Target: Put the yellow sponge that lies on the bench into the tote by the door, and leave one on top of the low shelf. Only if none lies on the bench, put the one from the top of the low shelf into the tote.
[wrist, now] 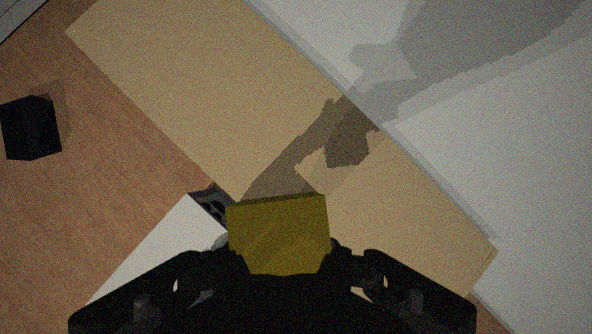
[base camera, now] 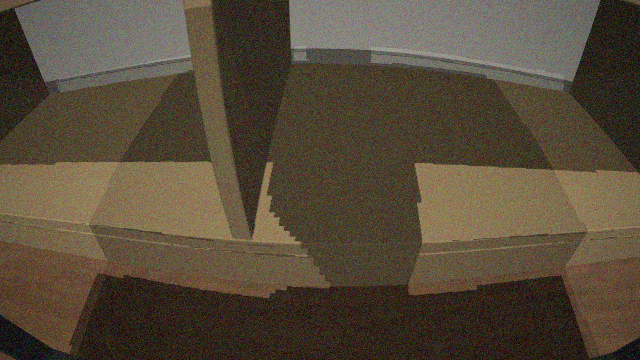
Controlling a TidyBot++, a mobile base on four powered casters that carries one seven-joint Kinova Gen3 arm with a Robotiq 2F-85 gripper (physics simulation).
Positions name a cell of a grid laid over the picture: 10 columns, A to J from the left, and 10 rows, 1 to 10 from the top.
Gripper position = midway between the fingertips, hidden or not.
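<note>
You'd see a low wooden shelf (wrist: E4) here, plus a yellow sponge (wrist: E8), and the gripper (wrist: E8) is in view as well.
</note>
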